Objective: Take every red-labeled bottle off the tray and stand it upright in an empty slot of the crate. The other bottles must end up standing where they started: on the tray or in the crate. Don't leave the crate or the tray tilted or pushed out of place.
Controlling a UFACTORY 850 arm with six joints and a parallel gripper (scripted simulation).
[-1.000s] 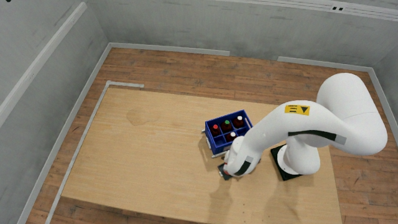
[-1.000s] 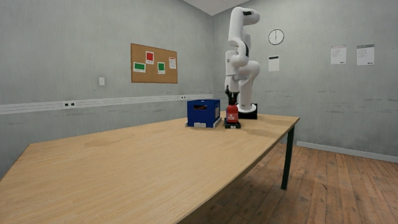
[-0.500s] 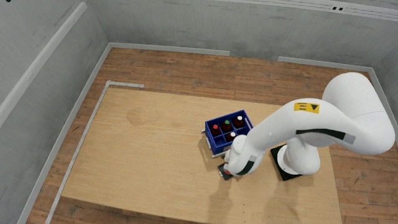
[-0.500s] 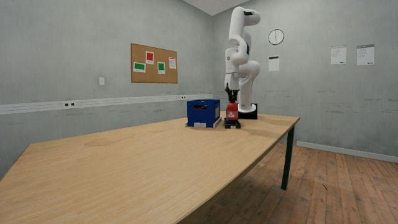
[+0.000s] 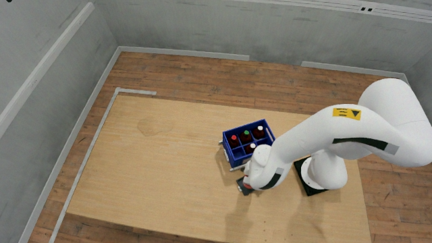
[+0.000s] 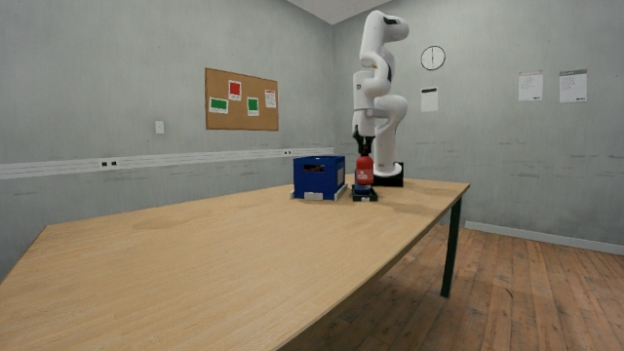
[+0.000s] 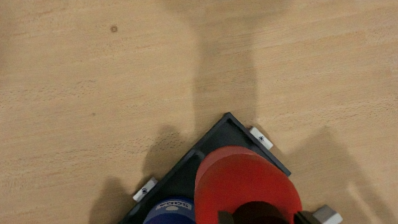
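Now: hand 70 mm above the red-labeled bottle. The rest, counted from my hand: blue-labeled bottle (130 mm below, 80 mm behind, 50 mm to the right); then green-labeled bottle (150 mm behind, 130 mm below, 90 mm to the right); then dark tray (200 mm below, 80 mm behind, 50 mm to the right).
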